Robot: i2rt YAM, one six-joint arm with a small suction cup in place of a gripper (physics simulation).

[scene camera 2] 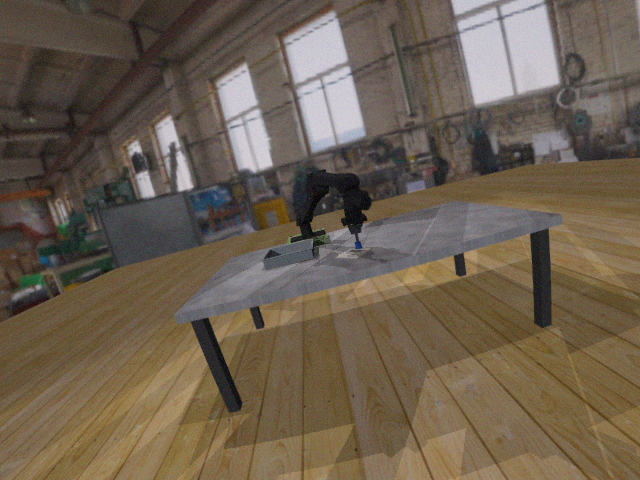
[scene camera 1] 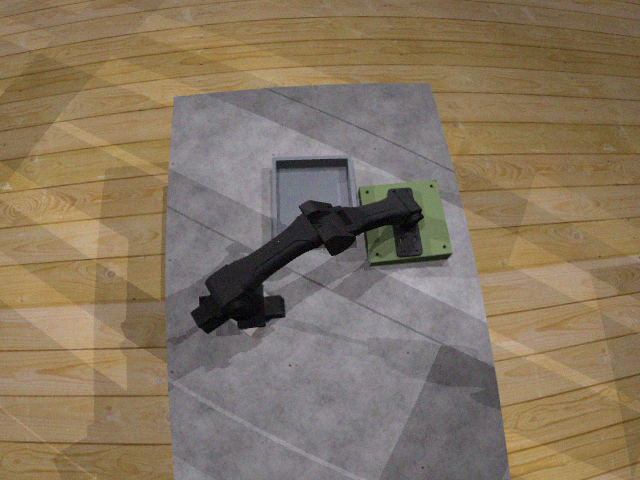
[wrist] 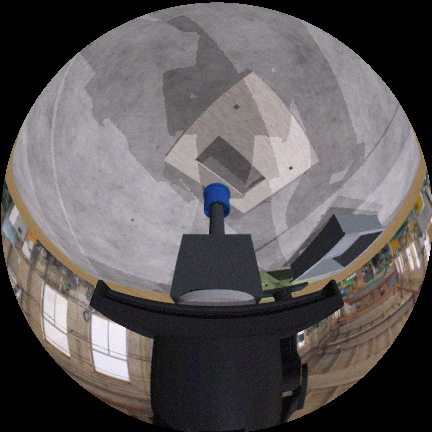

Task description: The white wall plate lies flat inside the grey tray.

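The white wall plate lies flat on the table outside the tray. It has a rectangular opening and small dark holes. In scene camera 1 the arm hides most of it. The grey tray stands away from the plate, beside the green block; the arm covers part of it in scene camera 1. My gripper, a blue suction cup, is open and holds nothing. It points down, low over the plate's edge near the opening; whether it touches the plate I cannot tell.
The arm's base stands on a green block right of the tray in scene camera 1. The arm's middle passes over the tray's near right part there. The grey table is surrounded by wooden floor.
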